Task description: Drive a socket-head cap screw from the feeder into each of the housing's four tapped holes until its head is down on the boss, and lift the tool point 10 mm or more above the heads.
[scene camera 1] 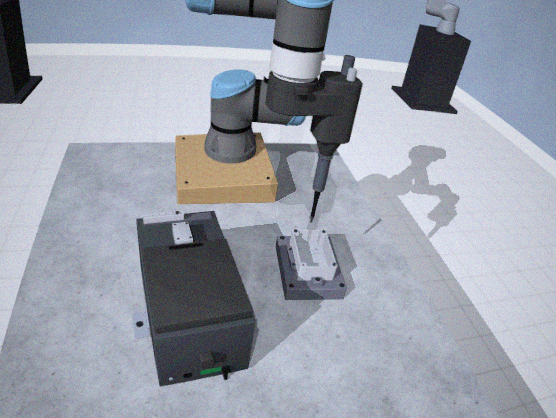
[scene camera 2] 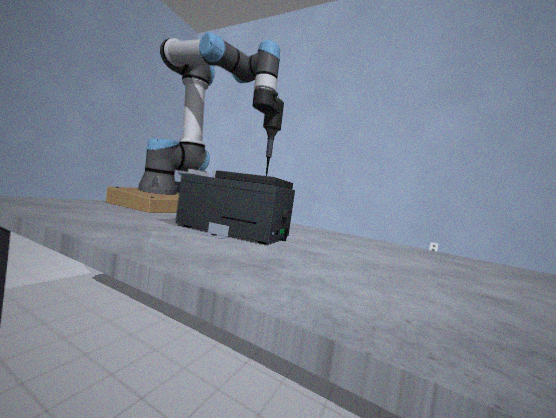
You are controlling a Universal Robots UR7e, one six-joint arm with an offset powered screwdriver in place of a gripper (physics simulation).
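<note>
The screwdriver (scene camera 1: 311, 220) (scene camera 2: 267, 174) points down. In scene camera 1 its tip appears above the back edge of the white housing (scene camera 1: 319, 272), between the two back corners. A small end shows at the tip, too small to tell whether it is a screw. In scene camera 2 the tip meets the feeder's top edge in the picture, and the housing is hidden. The housing sits in a dark fixture (scene camera 1: 315, 292). Its four corner bosses show dark spots; I cannot tell holes from screw heads. The dark feeder (scene camera 1: 195, 285) (scene camera 2: 225, 205) stands left of it, with a light rail (scene camera 1: 162, 218) at its back.
The arm stands on a wooden base block (scene camera 1: 225, 193) (scene camera 2: 162, 205) behind the feeder and fixture. A small light plate (scene camera 1: 139, 330) (scene camera 2: 218, 229) sticks out at the feeder's side. Dark pedestals (scene camera 1: 435, 70) (scene camera 1: 11, 55) stand on the floor beyond the grey table (scene camera 1: 90, 200) (scene camera 2: 400, 295).
</note>
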